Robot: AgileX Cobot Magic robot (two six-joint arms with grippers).
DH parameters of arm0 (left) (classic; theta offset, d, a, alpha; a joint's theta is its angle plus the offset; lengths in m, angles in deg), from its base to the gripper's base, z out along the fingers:
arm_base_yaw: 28.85 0.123 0 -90
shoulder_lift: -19.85 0 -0.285 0
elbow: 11.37 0 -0.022 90
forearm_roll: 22.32 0.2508 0 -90
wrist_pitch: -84.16 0 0.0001 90
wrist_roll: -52.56 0.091 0 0
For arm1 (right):
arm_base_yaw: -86.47 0.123 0 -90
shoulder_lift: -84.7 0 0.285 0
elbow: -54.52 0 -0.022 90
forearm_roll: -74.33 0.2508 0 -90
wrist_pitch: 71.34 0 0.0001 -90
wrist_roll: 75.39 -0.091 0 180
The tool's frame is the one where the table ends.
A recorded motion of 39 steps. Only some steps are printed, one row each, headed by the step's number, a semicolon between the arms.
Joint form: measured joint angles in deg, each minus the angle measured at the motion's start. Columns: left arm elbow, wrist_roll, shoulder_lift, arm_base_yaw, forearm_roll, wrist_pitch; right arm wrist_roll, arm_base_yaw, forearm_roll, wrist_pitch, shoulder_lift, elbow.
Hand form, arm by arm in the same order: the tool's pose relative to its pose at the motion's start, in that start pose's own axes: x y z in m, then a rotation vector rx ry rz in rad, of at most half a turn. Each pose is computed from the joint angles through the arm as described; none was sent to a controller.
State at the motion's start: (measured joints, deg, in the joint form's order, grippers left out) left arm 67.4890 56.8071 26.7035 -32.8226 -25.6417 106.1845; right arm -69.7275 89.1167 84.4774 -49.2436 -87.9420 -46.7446
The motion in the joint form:
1: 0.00 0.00 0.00 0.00 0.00 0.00; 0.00 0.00 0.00 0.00 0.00 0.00
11: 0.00 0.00 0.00 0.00 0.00 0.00; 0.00 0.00 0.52 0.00 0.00 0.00
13: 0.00 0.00 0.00 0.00 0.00 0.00; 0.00 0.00 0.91 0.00 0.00 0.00
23: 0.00 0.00 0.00 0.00 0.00 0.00; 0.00 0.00 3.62 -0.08 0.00 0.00
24: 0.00 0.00 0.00 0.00 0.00 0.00; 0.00 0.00 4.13 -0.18 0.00 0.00
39: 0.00 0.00 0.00 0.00 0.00 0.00; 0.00 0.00 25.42 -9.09 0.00 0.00
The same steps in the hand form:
1: 0.0000 0.0000 0.0000 0.0000 0.0000 0.0000; 0.0000 0.0000 0.0000 0.0000 0.0000 0.0000
11: 0.0000 0.0000 0.0000 0.0000 0.0000 0.0000; 0.0000 0.0003 0.0000 -0.0034 -0.0003 0.0084
13: 0.0000 0.0000 0.0000 0.0000 0.0000 0.0000; -0.0001 0.0005 0.0000 -0.0059 -0.0006 0.0147
23: 0.0000 0.0000 0.0000 0.0000 0.0000 0.0000; -0.0004 0.0021 0.0000 -0.0235 -0.0037 0.0586
24: 0.0000 0.0000 0.0000 0.0000 0.0000 0.0000; -0.0006 0.0024 0.0000 -0.0266 -0.0058 0.0668
39: 0.0000 0.0000 0.0000 0.0000 0.0000 0.0000; -0.0170 0.0072 -0.0019 -0.1179 -0.1685 0.4234

